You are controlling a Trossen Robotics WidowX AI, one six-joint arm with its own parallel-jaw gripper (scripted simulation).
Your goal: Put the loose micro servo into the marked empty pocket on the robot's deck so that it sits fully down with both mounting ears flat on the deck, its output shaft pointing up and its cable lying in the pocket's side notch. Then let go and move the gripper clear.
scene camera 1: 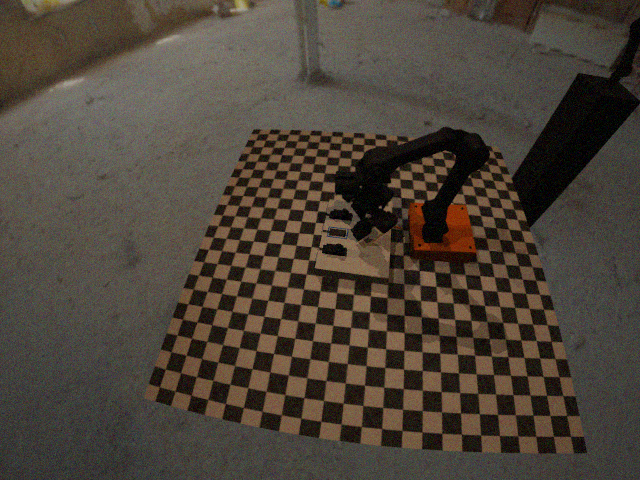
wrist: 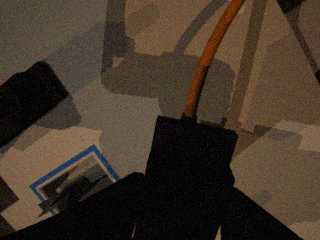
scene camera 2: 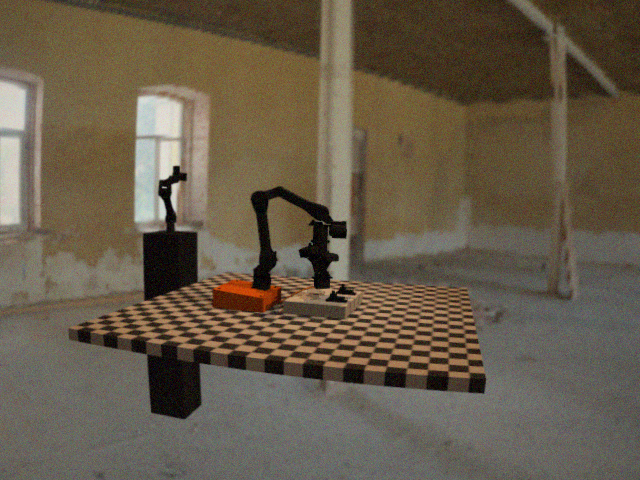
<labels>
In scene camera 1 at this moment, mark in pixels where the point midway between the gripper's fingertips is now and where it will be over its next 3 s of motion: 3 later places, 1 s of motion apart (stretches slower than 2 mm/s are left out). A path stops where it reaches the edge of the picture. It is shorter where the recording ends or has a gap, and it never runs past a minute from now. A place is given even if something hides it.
The gripper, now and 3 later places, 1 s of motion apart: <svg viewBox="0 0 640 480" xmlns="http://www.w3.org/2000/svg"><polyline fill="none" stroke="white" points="366,223 357,222 333,220 333,224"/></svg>
</labels>
